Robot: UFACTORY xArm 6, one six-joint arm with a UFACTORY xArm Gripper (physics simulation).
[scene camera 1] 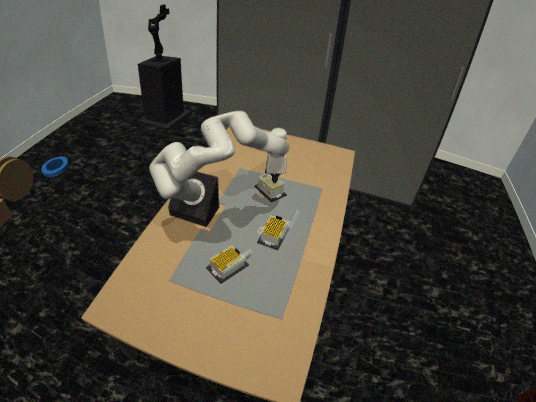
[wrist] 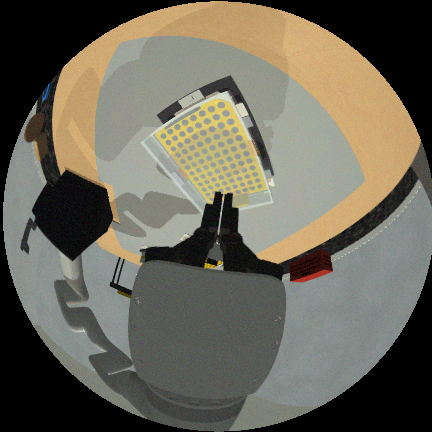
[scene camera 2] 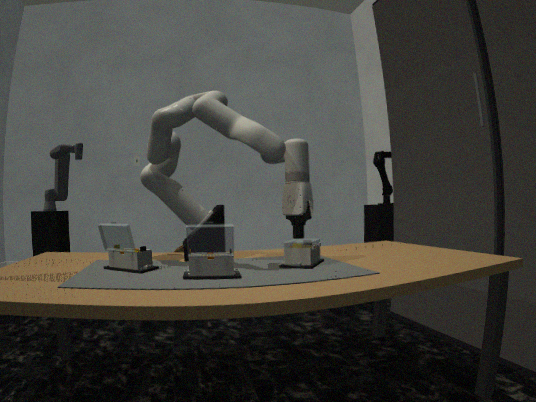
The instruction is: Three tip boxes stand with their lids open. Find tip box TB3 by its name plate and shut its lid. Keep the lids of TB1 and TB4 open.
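Seen in the pictures: gripper, fingertip midpoint: (scene camera 1: 274, 181) (wrist: 222, 201) (scene camera 2: 298, 238); arm's base at its link origin: (scene camera 1: 193, 192) (wrist: 68, 229) (scene camera 2: 202, 223).
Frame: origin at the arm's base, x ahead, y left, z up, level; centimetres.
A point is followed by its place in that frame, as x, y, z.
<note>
The far tip box (scene camera 1: 270, 185) @[28.9, 27.8, -5.1] (scene camera 2: 302, 253) @[33.6, 30.9, -8.4] (wrist: 212, 145) @[26.2, 34.6, -5.1] has its clear lid lying down over its yellow tip rack. My gripper (scene camera 1: 274, 181) @[30.0, 30.5, -4.1] (scene camera 2: 298, 237) @[30.0, 30.5, -4.1] (wrist: 222, 201) @[30.0, 30.5, -4.1] is shut and empty, pointing down with its fingertips at the top of this lid; whether they touch it I cannot tell. The middle tip box (scene camera 1: 273, 231) (scene camera 2: 210, 264) @[45.8, 3.5, -8.9] stands with its lid up. The near tip box (scene camera 1: 227, 262) (scene camera 2: 130, 258) @[36.2, -21.4, -8.7], at the left in scene camera 2, also stands with its lid up. The name plates are too small to read.
The boxes stand on a grey mat (scene camera 1: 295, 280) @[60.1, -16.1, -13.1] (scene camera 2: 150, 282) @[51.7, -12.5, -12.8] (wrist: 315, 150) @[38.6, 40.8, -12.8] on the wooden table (scene camera 1: 200, 345) @[39.1, -60.3, -13.1] (scene camera 2: 425, 260) @[41.4, 71.5, -13.1]. The black arm base (scene camera 1: 206, 200) @[7.9, -0.7, -1.5] (wrist: 75, 215) @[5.0, 8.1, -2.7] is beside the mat. A tall grey cabinet (scene camera 1: 280, 65) stands behind the table.
</note>
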